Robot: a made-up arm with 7 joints. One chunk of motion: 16 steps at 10 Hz.
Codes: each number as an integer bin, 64 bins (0 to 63) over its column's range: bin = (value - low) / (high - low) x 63, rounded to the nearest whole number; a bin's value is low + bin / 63 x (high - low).
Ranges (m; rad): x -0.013..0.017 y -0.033..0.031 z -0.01..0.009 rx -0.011..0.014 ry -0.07..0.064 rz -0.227..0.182
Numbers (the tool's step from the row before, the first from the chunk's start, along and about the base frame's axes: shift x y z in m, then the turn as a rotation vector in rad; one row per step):
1: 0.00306 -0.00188 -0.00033 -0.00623 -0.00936 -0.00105
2: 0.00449 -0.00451 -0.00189 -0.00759 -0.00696 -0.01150
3: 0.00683 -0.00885 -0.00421 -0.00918 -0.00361 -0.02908
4: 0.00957 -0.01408 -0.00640 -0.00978 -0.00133 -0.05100
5: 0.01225 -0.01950 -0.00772 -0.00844 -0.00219 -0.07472
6: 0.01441 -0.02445 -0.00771 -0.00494 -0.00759 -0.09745
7: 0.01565 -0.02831 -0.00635 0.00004 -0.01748 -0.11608
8: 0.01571 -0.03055 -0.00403 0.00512 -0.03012 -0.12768
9: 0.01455 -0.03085 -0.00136 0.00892 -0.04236 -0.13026
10: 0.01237 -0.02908 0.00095 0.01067 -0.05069 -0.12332
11: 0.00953 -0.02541 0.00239 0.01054 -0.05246 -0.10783
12: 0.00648 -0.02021 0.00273 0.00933 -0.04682 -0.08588
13: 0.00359 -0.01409 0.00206 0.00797 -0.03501 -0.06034
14: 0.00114 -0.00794 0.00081 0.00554 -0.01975 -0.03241
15: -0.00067 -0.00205 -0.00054 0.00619 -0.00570 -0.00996
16: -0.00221 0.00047 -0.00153 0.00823 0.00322 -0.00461
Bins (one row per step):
1: 34 31 32 12 29 35
2: 37 28 27 9 30 33
3: 42 24 19 5 31 30
4: 47 19 12 3 32 27
5: 53 13 8 6 32 23
6: 58 8 8 15 29 20
7: 60 5 12 28 25 17
8: 60 2 20 41 19 15
9: 58 2 29 50 13 15
10: 53 4 36 55 9 16
11: 47 7 41 54 8 18
12: 41 13 42 51 11 22
13: 35 19 40 48 16 26
14: 30 25 36 42 24 30
15: 26 30 31 43 30 33
16: 23 33 28 48 34 34

